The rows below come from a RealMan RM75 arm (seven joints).
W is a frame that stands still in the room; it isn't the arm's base.
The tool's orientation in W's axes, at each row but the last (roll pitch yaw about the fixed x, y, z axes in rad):
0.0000 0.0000 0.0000
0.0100 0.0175 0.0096
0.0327 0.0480 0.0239
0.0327 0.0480 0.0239
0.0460 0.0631 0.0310
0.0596 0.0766 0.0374
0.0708 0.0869 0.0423
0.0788 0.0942 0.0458
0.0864 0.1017 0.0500
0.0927 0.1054 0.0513
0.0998 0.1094 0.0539
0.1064 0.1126 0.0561
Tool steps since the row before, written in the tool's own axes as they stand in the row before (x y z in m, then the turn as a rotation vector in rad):
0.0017 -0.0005 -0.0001 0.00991 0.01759 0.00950
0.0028 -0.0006 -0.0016 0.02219 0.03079 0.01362
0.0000 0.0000 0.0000 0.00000 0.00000 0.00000
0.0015 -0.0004 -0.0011 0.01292 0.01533 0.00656
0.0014 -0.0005 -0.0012 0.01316 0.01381 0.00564
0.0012 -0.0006 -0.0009 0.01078 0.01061 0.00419
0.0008 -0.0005 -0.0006 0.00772 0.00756 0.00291
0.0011 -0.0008 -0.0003 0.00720 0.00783 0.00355
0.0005 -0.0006 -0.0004 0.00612 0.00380 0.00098
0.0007 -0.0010 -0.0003 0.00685 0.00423 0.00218
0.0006 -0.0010 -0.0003 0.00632 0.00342 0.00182
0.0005 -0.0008 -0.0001 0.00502 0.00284 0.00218
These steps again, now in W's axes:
0.0017 -0.0005 -0.0001 0.00991 0.01759 0.00950
0.0028 -0.0006 -0.0017 0.02214 0.03087 0.01354
0.0000 0.0000 0.0000 0.00000 0.00000 0.00000
0.0015 -0.0003 -0.0012 0.01288 0.01542 0.00643
0.0013 -0.0004 -0.0013 0.01310 0.01395 0.00543
0.0011 -0.0005 -0.0010 0.01072 0.01075 0.00398
0.0008 -0.0004 -0.0007 0.00767 0.00767 0.00275
0.0011 -0.0007 -0.0005 0.00721 0.00786 0.00346
0.0005 -0.0005 -0.0005 0.00603 0.00401 0.00068
0.0007 -0.0009 -0.0005 0.00687 0.00437 0.00183
0.0006 -0.0009 -0.0005 0.00633 0.00357 0.00145
0.0005 -0.0008 -0.0002 0.00511 0.00288 0.00189

